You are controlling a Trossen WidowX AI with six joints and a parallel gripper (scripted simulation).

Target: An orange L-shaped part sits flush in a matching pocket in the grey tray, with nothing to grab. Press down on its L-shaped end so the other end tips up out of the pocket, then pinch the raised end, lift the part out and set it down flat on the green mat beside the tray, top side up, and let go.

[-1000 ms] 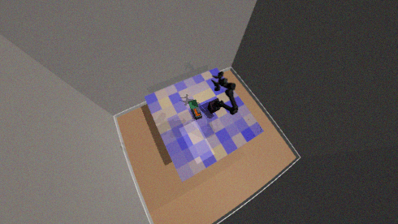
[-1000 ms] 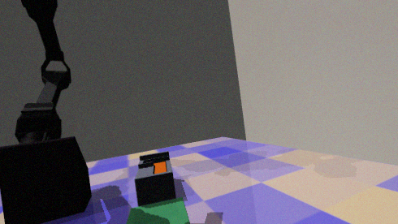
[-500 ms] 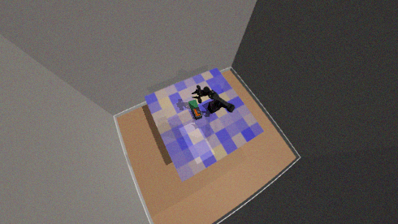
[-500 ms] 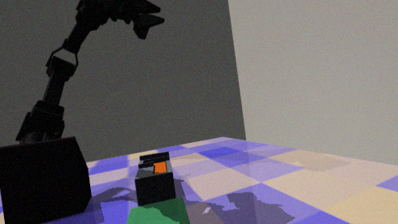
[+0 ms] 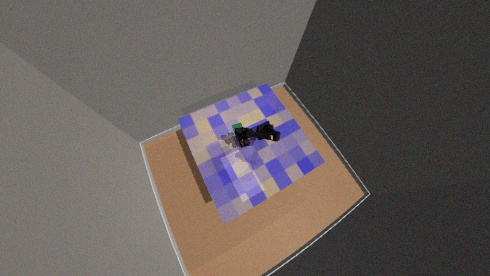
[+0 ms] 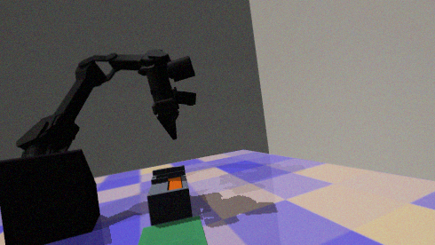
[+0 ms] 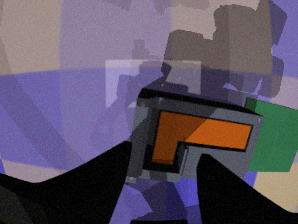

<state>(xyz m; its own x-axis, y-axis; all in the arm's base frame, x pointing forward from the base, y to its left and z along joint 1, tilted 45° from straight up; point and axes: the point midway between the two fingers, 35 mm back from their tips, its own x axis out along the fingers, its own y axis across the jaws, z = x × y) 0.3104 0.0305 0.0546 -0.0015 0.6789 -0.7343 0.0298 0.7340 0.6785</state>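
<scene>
My gripper tip is 30 mm past the orange L-shaped part, 40 mm to the left of it and 120 mm above it. Round my gripper tip: green mat 30 mm behind, 210 mm to the right, 180 mm below.
</scene>
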